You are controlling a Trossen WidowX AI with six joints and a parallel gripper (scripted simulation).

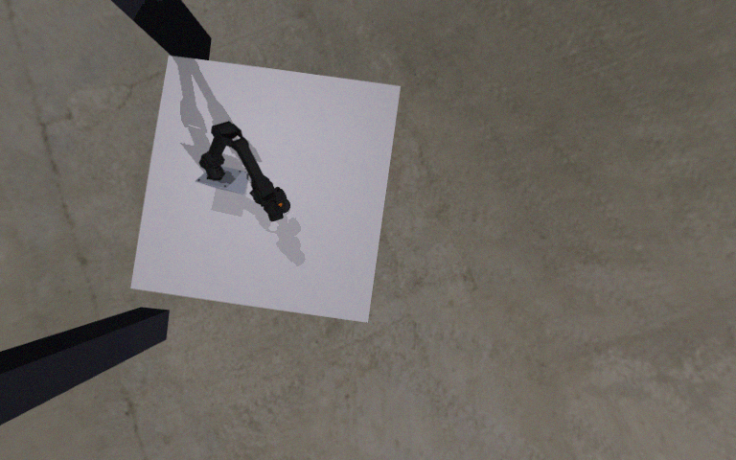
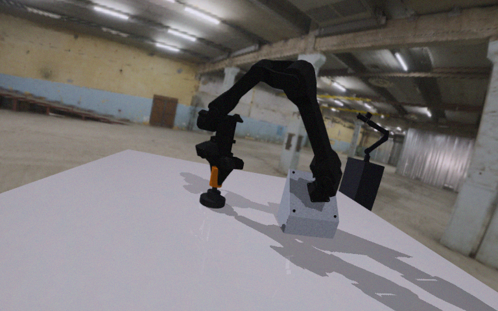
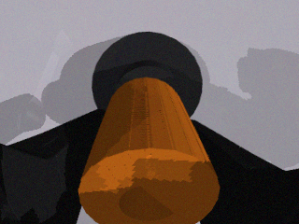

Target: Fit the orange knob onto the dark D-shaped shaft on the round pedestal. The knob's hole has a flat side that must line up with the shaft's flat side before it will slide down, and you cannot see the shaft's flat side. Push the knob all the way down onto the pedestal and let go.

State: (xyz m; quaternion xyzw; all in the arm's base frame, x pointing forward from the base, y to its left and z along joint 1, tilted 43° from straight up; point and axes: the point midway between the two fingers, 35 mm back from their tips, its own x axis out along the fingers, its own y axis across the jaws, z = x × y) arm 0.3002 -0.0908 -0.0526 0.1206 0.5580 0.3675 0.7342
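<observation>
Right now the orange knob is 20 mm above my gripper tip. The rest, counted from my gripper tip: dark round pedestal (40 mm below).
</observation>
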